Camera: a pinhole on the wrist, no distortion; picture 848 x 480 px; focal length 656.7 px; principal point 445.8 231.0 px. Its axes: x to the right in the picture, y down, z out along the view. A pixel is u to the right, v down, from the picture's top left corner.
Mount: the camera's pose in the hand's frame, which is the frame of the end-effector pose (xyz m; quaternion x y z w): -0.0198 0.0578 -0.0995 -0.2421 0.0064 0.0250 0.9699
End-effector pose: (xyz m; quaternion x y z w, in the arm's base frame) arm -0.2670 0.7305 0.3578 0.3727 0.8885 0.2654 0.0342
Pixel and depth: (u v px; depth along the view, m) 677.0 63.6 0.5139
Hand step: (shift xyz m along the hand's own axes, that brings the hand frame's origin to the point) 0.1678 0.1920 0.4112
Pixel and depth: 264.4 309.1 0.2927
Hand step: -0.1023 0.2224 0.1445
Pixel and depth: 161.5 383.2 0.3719
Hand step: -0.1849 0.3012 0.1923
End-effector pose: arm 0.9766 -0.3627 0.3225 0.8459 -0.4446 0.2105 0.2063
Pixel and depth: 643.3 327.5 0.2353
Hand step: 0.0492 0.2021 0.0902
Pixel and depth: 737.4 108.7 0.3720
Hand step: 0.1489 0.1791 0.2573
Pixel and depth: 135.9 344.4 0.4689
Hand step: -0.2448 0.3395 0.2818
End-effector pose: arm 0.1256 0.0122 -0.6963 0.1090 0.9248 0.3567 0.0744
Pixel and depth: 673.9 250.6 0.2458
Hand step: 0.0652 0.1837 0.1119
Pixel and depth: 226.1 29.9 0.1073
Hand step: -0.0539 0.0776 0.0115
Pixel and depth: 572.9 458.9 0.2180
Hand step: 0.0185 0.2289 0.0564
